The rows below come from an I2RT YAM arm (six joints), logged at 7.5 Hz.
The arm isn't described. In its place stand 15 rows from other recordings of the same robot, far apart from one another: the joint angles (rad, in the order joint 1, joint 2, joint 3, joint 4, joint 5, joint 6), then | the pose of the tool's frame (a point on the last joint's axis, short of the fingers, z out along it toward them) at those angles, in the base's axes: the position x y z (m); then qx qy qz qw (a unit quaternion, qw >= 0).
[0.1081, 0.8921, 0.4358, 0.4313, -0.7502, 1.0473] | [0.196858 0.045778 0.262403 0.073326 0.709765 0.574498 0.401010]
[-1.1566, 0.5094, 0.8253, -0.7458, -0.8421, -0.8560] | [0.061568 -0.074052 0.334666 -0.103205 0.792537 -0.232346 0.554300]
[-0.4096, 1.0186, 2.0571, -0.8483, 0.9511, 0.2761] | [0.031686 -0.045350 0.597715 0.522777 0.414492 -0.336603 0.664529]
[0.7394, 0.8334, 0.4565, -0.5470, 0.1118, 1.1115] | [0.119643 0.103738 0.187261 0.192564 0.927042 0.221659 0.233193]
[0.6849, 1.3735, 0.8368, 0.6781, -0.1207, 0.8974] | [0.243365 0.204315 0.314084 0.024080 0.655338 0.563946 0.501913]
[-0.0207, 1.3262, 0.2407, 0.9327, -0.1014, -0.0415] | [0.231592 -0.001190 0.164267 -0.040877 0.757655 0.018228 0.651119]
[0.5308, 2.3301, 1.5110, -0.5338, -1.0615, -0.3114] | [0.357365 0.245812 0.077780 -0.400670 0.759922 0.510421 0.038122]
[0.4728, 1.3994, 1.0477, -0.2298, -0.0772, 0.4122] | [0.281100 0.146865 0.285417 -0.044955 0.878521 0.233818 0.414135]
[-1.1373, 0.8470, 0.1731, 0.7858, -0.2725, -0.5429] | [0.085001 -0.160834 0.217402 0.096533 0.660990 -0.489652 0.560369]
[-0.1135, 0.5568, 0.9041, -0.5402, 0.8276, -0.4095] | [0.098469 -0.037607 0.374020 0.148606 0.736732 -0.450311 0.482039]
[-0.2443, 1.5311, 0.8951, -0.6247, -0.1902, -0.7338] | [0.268955 -0.060108 0.176276 -0.252552 0.950675 0.010600 0.179784]
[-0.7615, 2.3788, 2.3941, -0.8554, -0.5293, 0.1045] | [0.392251 -0.349102 0.281659 0.293430 0.857497 0.119992 0.405216]
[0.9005, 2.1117, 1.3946, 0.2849, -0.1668, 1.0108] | [0.292994 0.379114 0.178321 0.001431 0.840551 0.479189 0.252685]
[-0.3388, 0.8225, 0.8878, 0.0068, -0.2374, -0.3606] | [0.181281 -0.055004 0.390656 -0.094067 0.675383 -0.173293 0.710618]
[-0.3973, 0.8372, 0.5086, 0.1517, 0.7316, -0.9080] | [0.169147 -0.096768 0.269633 0.041285 0.750846 -0.581931 0.309649]
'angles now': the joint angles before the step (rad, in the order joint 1, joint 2, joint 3, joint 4, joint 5, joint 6). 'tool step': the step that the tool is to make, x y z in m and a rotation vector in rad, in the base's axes. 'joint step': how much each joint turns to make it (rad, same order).
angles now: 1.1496 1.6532 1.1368 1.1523 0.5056 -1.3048
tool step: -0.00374 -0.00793 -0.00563 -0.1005 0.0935 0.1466
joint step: -0.0094 -0.0866 -0.0473 -0.2268 -0.1112 0.1308
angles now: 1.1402 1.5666 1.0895 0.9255 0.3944 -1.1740
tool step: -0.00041 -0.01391 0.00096 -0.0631 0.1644 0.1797
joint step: -0.0308 -0.0955 -0.0113 -0.2741 -0.1559 0.1959
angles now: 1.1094 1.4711 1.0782 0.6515 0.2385 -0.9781
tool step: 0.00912 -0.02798 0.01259 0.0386 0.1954 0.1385
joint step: -0.0818 -0.0976 0.0078 -0.2016 -0.1762 0.2342
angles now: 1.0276 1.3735 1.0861 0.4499 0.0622 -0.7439
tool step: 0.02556 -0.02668 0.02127 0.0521 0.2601 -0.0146
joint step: -0.1201 -0.0309 0.1084 -0.2504 -0.0786 0.2535
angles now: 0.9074 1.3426 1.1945 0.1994 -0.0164 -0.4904
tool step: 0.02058 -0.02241 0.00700 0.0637 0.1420 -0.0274
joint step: -0.1026 -0.0089 0.0375 -0.0836 -0.0702 0.1516
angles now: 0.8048 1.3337 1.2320 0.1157 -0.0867 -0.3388
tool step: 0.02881 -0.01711 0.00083 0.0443 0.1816 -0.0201
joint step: -0.1103 0.0417 0.0716 -0.1121 -0.0942 0.1550
